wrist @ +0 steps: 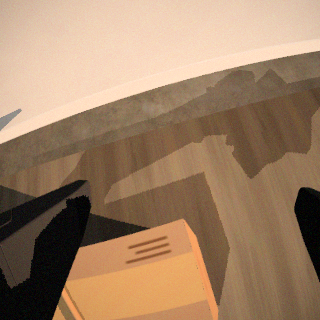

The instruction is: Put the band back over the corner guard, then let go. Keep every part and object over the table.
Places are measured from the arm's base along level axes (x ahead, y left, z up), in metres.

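Pixels of known places: gripper, fingertip midpoint: [198, 196].
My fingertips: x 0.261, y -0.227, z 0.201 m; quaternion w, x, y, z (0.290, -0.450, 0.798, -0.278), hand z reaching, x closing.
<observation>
Ahead of a thing's pixels: the offset from my fingertips to its top centre. "spot": to the spot under its first point. Level surfaces: height alone.
An orange block @(dz -0.155, dx -0.005, dy +0.146 m) [145, 280] with three dark grooves on its upper face is at the bottom centre of the wrist view, cut off by the lower edge. A thin strip @(spot: dz -0.150, dx -0.010, dy +0.154 m) [73, 307] shows at its lower left, beside the left finger; whether it is the band I cannot tell. The corner guard cannot be made out clearly. My gripper [198, 196] is open with nothing between its fingertips. The left finger overlaps the view of the block's left side, and the right finger stands apart from the block at the right edge.
The wooden table top @(dz -0.302 m) [270, 220] lies under and beyond the block, with dark shadows across it. Its curved grey-brown edge [145, 112] runs across the upper part of the view, with a pale surface beyond. A grey pointed shape [7, 120] shows at the far left.
</observation>
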